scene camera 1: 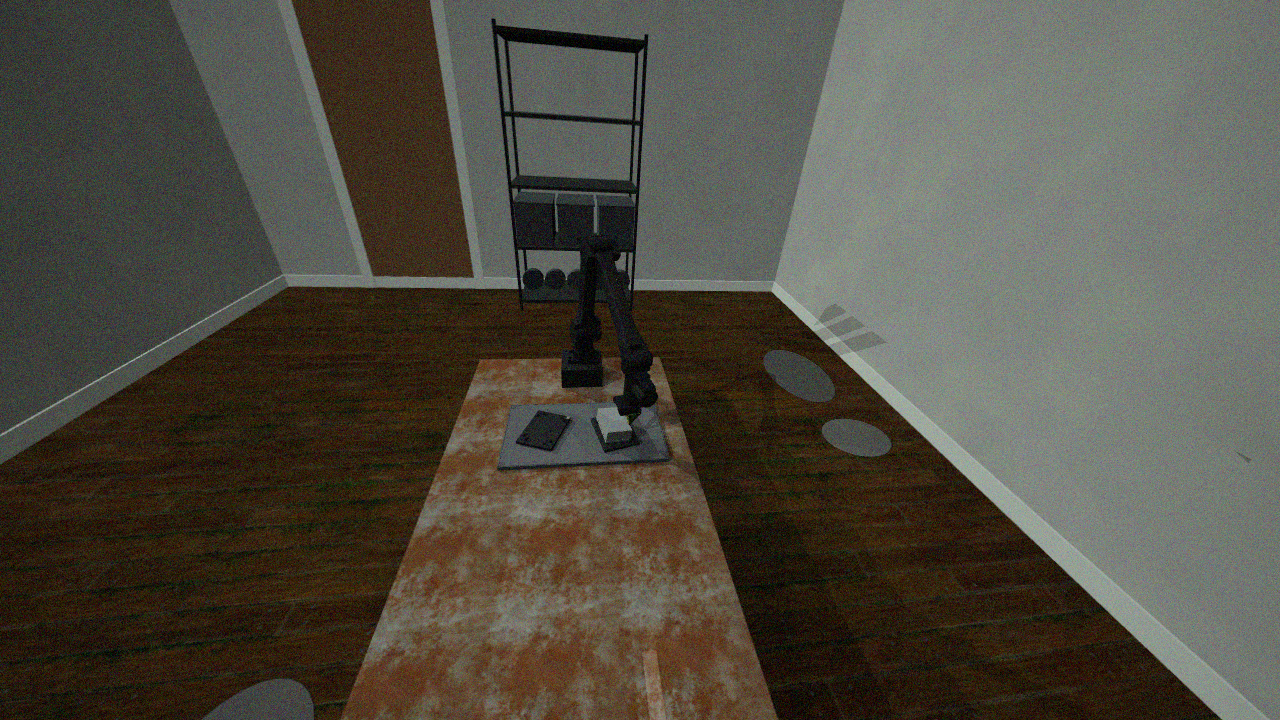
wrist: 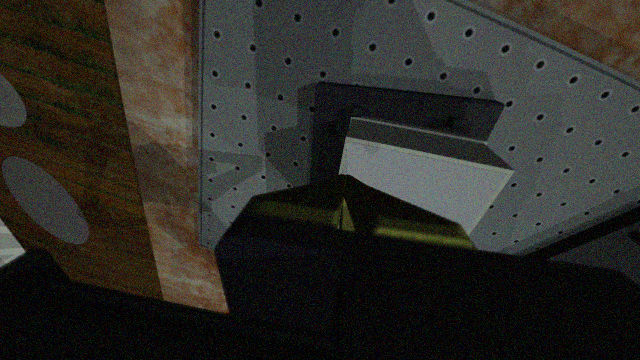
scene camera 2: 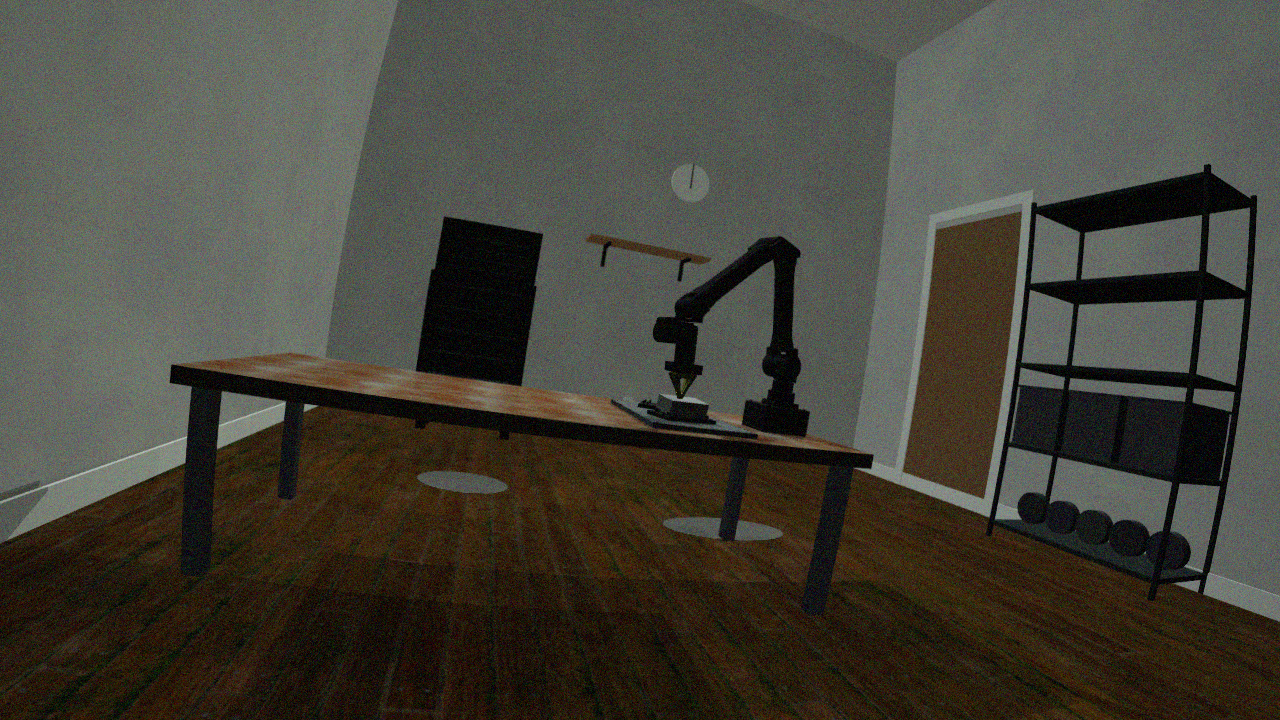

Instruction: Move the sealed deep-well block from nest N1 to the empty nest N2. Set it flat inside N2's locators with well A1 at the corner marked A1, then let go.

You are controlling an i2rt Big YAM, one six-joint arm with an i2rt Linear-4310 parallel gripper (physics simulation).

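Places are measured from the arm's base along level axes (x ahead, y left, z up), in metres.
Where they show: gripper, fingertip midpoint: (scene camera 1: 629,423) (wrist: 343,185) (scene camera 2: 679,398); arm's base, origin of the base link: (scene camera 1: 583,358) (scene camera 2: 779,406).
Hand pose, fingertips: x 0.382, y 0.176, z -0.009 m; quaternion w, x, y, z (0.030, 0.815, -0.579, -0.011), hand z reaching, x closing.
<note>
Things, the pixels of their top centre, and the offset from my fingertips. Level surfaces: height alone.
- white sealed block, middle of its top: (wrist: 394,244) (scene camera 2: 684,397) (scene camera 1: 614,418) dx -0.024, dy -0.049, dz +0.002 m
- grey perforated plate, middle of its top: (wrist: 462,234) (scene camera 2: 676,414) (scene camera 1: 585,429) dx -0.033, dy -0.145, dz -0.060 m
- rust-patterned table, its level: dz -0.074 m
The white sealed block (scene camera 1: 614,425) (scene camera 2: 682,408) (wrist: 420,175) rests on the dark nest (scene camera 1: 601,437) (wrist: 405,95) at the right of the plate in scene camera 1. In the wrist view its edges look slightly turned against the nest's edge; whether it sits flat I cannot tell. The other dark nest (scene camera 1: 543,430) holds no block and lies to the left. My gripper (scene camera 1: 631,417) (scene camera 2: 680,394) (wrist: 343,185) is shut and empty, its tips close to the block's top edge; contact is unclear. The fingers hide part of the block. Labels and well A1 are not readable.
Both nests stand on a grey perforated plate (scene camera 1: 581,455) (wrist: 540,115) on the rust-patterned table (scene camera 1: 572,573) (scene camera 2: 402,380). The arm's base (scene camera 1: 581,369) (scene camera 2: 775,417) stands behind the plate. A black shelf rack (scene camera 1: 640,152) (scene camera 2: 1199,331) is off the table.
</note>
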